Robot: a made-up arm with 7 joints. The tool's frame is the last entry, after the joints.
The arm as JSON. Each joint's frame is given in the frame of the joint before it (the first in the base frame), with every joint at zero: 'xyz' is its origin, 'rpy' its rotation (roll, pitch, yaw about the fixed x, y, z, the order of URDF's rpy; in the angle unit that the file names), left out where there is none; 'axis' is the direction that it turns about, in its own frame. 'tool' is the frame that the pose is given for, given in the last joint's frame.
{
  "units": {
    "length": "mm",
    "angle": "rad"
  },
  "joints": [
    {
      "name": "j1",
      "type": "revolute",
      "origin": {
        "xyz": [
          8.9,
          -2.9,
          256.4
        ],
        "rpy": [
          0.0,
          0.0,
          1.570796
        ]
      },
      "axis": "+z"
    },
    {
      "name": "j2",
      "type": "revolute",
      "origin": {
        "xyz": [
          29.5,
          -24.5,
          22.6
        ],
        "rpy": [
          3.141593,
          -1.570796,
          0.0
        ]
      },
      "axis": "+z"
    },
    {
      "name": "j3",
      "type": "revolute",
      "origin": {
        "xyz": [
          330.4,
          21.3,
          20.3
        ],
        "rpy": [
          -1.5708,
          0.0,
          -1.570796
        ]
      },
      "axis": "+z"
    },
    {
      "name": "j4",
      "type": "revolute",
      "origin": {
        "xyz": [
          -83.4,
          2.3,
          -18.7
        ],
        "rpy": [
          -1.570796,
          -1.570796,
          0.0
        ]
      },
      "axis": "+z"
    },
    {
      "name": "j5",
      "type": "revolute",
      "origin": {
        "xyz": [
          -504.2,
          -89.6,
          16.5
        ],
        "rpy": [
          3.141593,
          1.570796,
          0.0
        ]
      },
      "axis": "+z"
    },
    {
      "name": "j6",
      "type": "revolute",
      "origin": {
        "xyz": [
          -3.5,
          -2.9,
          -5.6
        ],
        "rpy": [
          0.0,
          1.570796,
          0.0
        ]
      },
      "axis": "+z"
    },
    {
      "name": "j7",
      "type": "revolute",
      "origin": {
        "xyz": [
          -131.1,
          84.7,
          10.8
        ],
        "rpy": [
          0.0,
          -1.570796,
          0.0
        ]
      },
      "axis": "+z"
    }
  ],
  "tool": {
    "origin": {
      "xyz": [
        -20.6,
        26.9,
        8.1
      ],
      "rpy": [
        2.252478,
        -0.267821,
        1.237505
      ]
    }
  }
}
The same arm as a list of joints. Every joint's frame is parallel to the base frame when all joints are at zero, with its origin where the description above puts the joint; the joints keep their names.
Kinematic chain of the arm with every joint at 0, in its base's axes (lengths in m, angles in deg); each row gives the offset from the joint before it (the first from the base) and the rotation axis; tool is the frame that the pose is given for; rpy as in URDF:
j1: xyz 0.0089 -0.0029 0.2564 axis +z
j2: xyz 0.0245 0.0295 0.0226 axis +y
j3: xyz 0.0213 0.0203 0.3304 axis +z
j4: xyz 0.0834 -0.0023 -0.0187 axis -y
j5: xyz 0.0896 -0.0165 -0.5042 axis -z
j6: xyz -0.0029 -0.0035 0.0056 axis +y
j7: xyz 0.0847 0.0108 -0.1311 axis -z
tool: xyz 0.0269 -0.0206 -0.0081 rpy -50.94 15.34 19.10

